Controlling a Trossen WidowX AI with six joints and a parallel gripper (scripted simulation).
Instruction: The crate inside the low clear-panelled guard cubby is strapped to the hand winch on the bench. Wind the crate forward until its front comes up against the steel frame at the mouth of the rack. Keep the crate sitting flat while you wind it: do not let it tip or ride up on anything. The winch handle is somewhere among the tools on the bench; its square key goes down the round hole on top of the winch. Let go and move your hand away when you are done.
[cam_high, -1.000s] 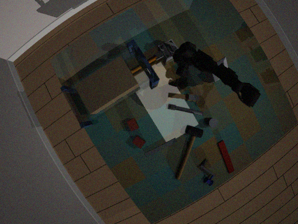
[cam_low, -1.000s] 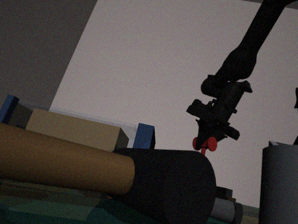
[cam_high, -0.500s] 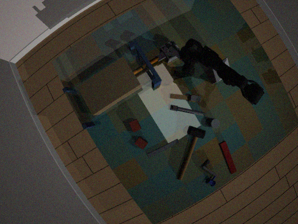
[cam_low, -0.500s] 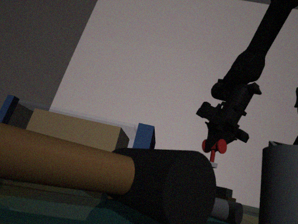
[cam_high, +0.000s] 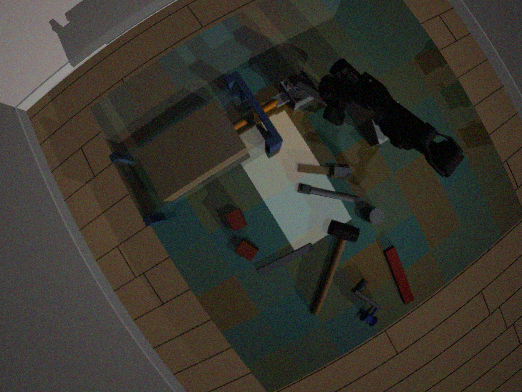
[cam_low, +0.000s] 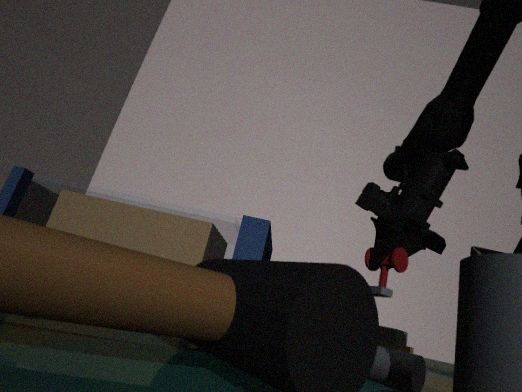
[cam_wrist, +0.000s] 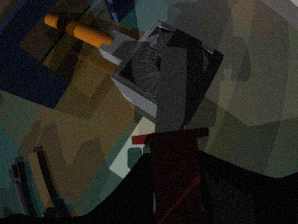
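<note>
Right now the red-knobbed crank is 3 cm below my gripper tip, 2 cm to the right of it and 1 cm ahead of it. The rest, counted from my gripper tip: grey winch 10 cm below, 9 cm to the right, 1 cm ahead; then red knob 1 cm to the left, 1 cm behind; then blue steel frame 19 cm ahead, 10 cm to the right, 3 cm below.
</note>
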